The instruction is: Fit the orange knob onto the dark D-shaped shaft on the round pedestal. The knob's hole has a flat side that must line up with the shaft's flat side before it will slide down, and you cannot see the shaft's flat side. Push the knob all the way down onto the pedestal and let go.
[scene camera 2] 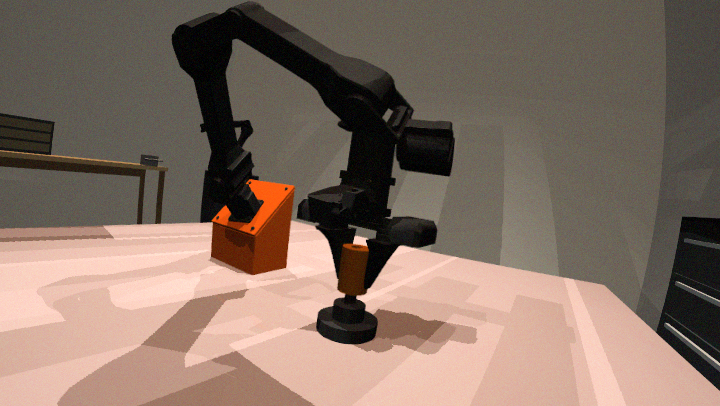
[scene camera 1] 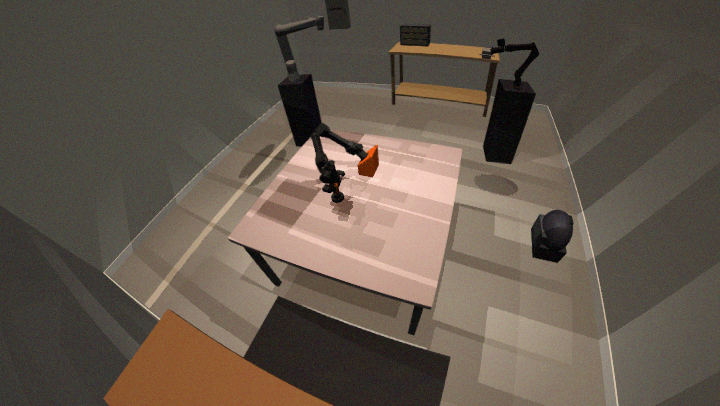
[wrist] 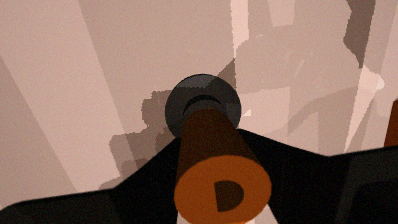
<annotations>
my gripper: holds an orange knob (scene camera 2: 353,262)
</annotations>
